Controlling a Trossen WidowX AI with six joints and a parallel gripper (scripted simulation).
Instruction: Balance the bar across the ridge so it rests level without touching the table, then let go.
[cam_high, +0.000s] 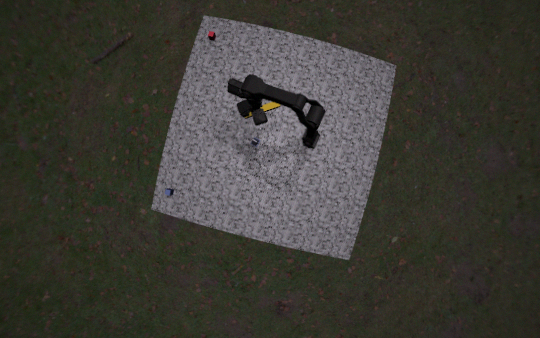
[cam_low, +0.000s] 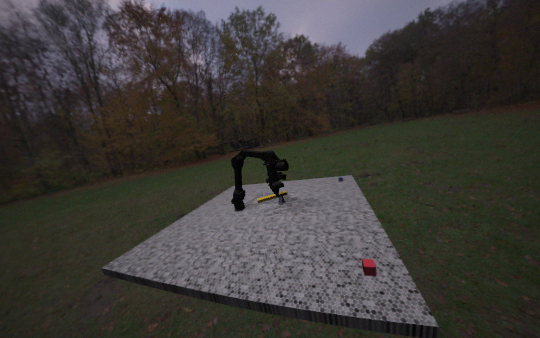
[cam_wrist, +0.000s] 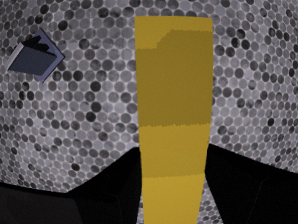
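Now: the yellow bar 2 cm behind my gripper tip and 2 cm to the right of it. Round my gripper tip: red cube: 41 cm ahead, 44 cm to the right, 10 cm below; blue cube: 41 cm ahead, 56 cm to the left, 10 cm below.
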